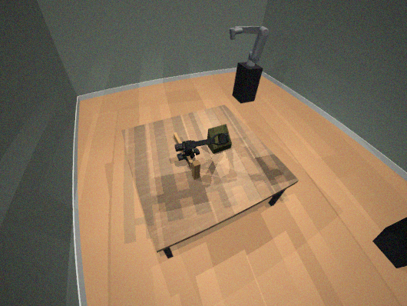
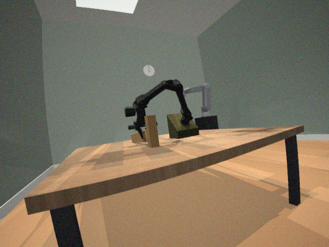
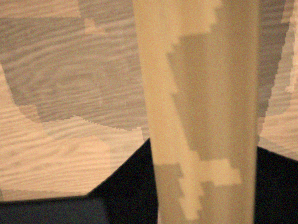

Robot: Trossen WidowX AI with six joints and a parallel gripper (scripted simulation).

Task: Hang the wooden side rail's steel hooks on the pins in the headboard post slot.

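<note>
Now: the headboard post 150 mm to the left of my gripper tip, 40 mm above it and 10 mm behind it.
</note>
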